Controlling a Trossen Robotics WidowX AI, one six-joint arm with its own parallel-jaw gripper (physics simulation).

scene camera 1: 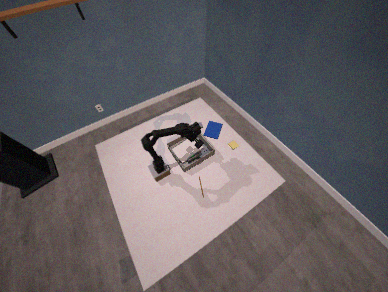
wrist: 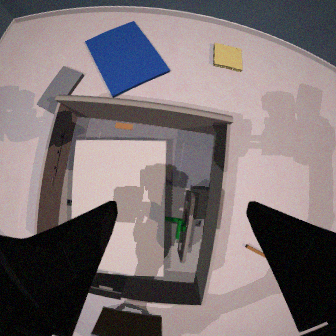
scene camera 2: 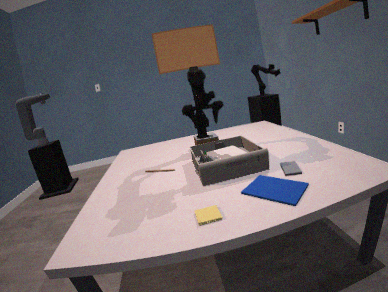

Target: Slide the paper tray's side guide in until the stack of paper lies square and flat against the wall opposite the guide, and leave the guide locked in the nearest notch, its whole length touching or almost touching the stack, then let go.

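The grey paper tray stands on the table. In the wrist view the pale paper stack lies in the tray's left and middle part, with a narrow gap to the left wall; its lower left part is hidden by a finger. The thin dark side guide with its green lever stands right of the stack, apart from it, roughly parallel to its edge. My gripper is open and empty, above the tray, its fingertips wide to either side of the guide.
A blue folder, a grey block and a yellow pad lie beyond the tray's far wall. A pencil lies to the tray's right in the wrist view.
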